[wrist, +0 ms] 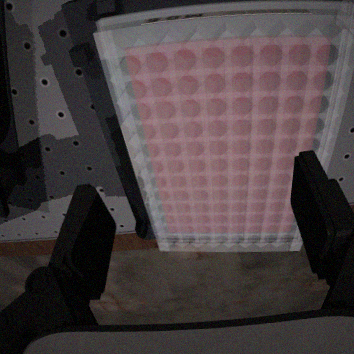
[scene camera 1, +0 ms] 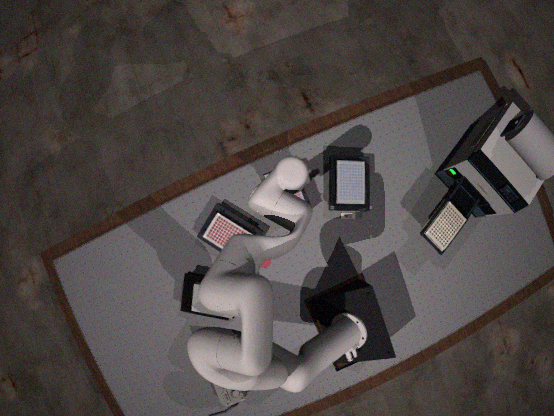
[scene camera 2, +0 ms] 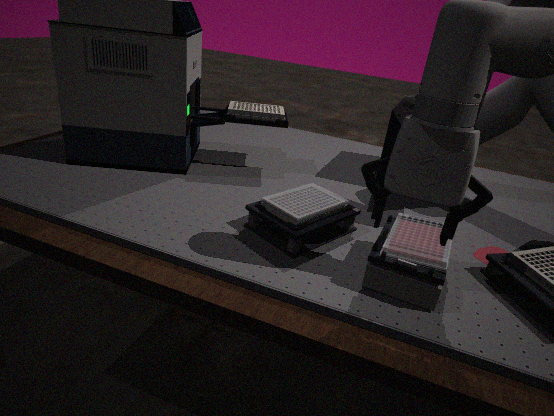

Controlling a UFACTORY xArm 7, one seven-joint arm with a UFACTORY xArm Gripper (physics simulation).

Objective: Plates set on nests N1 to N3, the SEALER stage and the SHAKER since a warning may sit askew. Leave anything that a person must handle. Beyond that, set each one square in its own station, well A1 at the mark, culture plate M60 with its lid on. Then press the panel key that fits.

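Note:
A lidded plate with pink wells (scene camera 2: 417, 240) (wrist: 225, 130) sits on a dark nest; in scene camera 1 the arm hides most of it. My gripper (scene camera 2: 412, 231) (wrist: 194, 191) is open and empty, with its fingers above and on either side of the near part of this plate. A pale blue-white plate (scene camera 1: 350, 181) (scene camera 2: 305, 202) lies on a raised black station. A red-welled plate (scene camera 1: 226, 231) lies on another black nest. A cream plate (scene camera 1: 446, 227) (scene camera 2: 256, 108) rests on the machine's extended stage. Small seating errors are hard to tell.
The large machine (scene camera 1: 505, 155) (scene camera 2: 125, 100) shows a green light. A black open box (scene camera 1: 372, 325) stands beside the arm base. Another black station (scene camera 1: 186, 295) is partly under the arm. A red spot (scene camera 1: 266, 263) (scene camera 2: 490, 254) marks the table. A small grey device (scene camera 1: 230, 395) lies near the base.

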